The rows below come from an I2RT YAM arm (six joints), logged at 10 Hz.
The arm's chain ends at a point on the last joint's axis. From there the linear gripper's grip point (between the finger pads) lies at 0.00 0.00 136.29 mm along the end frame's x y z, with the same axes.
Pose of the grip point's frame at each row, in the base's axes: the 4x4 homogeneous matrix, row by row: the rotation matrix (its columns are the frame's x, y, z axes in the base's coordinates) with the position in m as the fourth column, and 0 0 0 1 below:
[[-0.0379 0.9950 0.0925 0.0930], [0.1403 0.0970 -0.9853 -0.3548], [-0.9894 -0.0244 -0.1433 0.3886], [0 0 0 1]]
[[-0.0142 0.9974 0.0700 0.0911], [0.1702 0.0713 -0.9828 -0.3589], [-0.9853 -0.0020 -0.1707 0.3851], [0 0 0 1]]
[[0.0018 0.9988 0.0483 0.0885], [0.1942 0.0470 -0.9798 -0.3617], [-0.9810 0.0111 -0.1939 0.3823], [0 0 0 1]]
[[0.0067 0.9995 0.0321 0.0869], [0.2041 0.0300 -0.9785 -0.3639], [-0.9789 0.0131 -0.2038 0.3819], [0 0 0 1]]
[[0.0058 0.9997 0.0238 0.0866], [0.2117 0.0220 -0.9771 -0.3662], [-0.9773 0.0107 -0.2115 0.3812], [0 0 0 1]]
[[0.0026 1.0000 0.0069 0.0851], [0.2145 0.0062 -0.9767 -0.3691], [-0.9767 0.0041 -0.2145 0.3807], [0 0 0 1]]
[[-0.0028 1.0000 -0.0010 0.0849], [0.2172 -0.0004 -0.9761 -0.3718], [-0.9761 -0.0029 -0.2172 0.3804], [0 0 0 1]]
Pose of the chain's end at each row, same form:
[[-0.0379 0.9950 0.0925 0.0804], [0.1403 0.0970 -0.9853 -0.2205], [-0.9894 -0.0244 -0.1433 0.4081], [0 0 0 1]]
[[-0.0142 0.9974 0.0700 0.0816], [0.1702 0.0713 -0.9828 -0.2250], [-0.9853 -0.0020 -0.1707 0.4084], [0 0 0 1]]
[[0.0018 0.9988 0.0483 0.0819], [0.1942 0.0470 -0.9798 -0.2282], [-0.9810 0.0111 -0.1939 0.4087], [0 0 0 1]]
[[0.0067 0.9995 0.0321 0.0825], [0.2041 0.0300 -0.9785 -0.2305], [-0.9789 0.0131 -0.2038 0.4097], [0 0 0 1]]
[[0.0058 0.9997 0.0238 0.0834], [0.2117 0.0220 -0.9771 -0.2330], [-0.9773 0.0107 -0.2115 0.4100], [0 0 0 1]]
[[0.0026 1.0000 0.0069 0.0842], [0.2145 0.0062 -0.9767 -0.2360], [-0.9767 0.0041 -0.2145 0.4099], [0 0 0 1]]
[[-0.0028 1.0000 -0.0010 0.0850], [0.2172 -0.0004 -0.9761 -0.2388], [-0.9761 -0.0029 -0.2172 0.4100], [0 0 0 1]]

